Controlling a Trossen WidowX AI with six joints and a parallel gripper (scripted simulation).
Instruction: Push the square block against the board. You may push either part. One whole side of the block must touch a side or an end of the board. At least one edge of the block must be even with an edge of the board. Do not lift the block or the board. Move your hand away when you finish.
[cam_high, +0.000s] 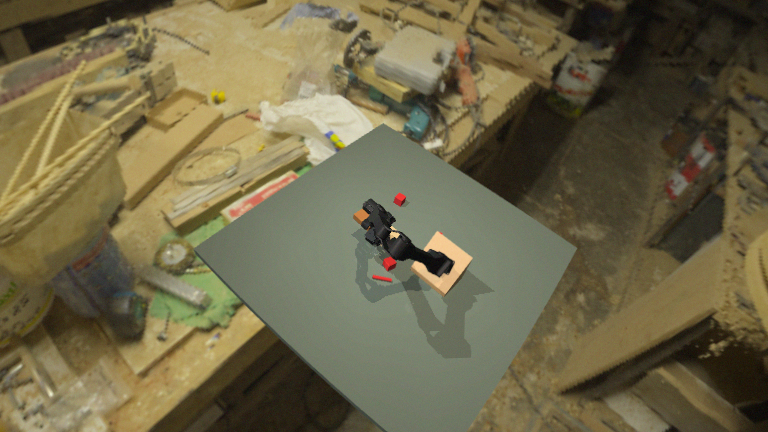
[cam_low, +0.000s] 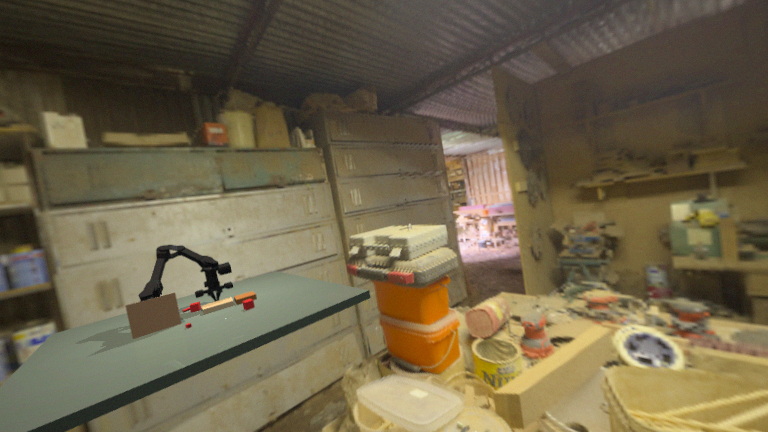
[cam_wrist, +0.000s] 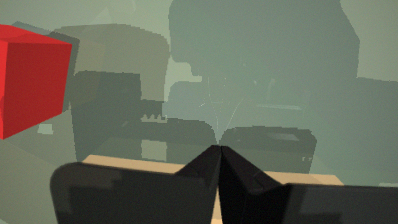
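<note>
My gripper tip is now 1 cm past the light tan board, 6 cm to the left of it and 1 cm below it. Also, from my gripper tip: square block 12 cm ahead, 10 cm to the right, 1 cm above; red stick 11 cm behind, 13 cm to the left.
</note>
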